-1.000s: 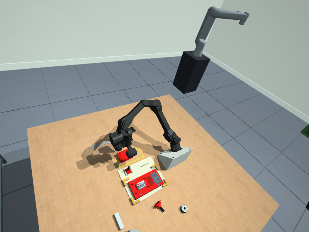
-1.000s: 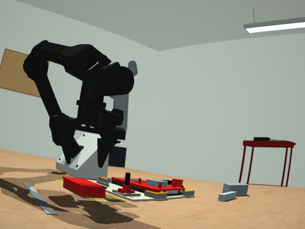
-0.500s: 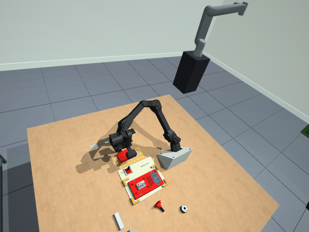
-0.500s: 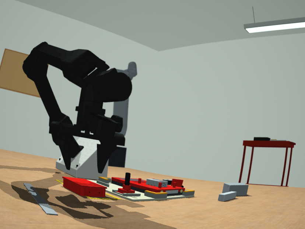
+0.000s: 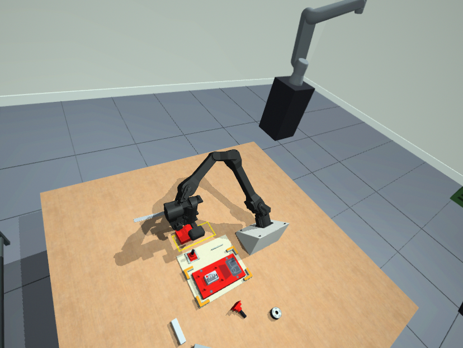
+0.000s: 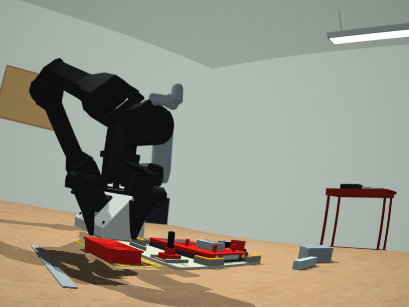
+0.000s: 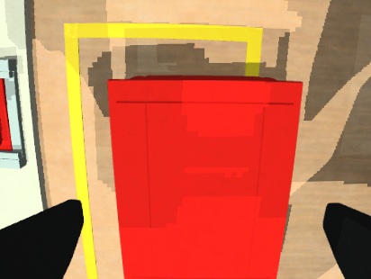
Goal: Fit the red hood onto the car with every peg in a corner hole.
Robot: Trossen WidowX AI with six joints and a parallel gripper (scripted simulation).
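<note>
Now: the red hood 2 cm below my gripper tip. Also, from my gripper tip: grey strip 8 cm ahead, 16 cm to the right, 4 cm below; then grey engine block 1 cm ahead, 24 cm to the left, 1 cm below; then wheel 15 cm behind, 47 cm to the left, 3 cm below.
</note>
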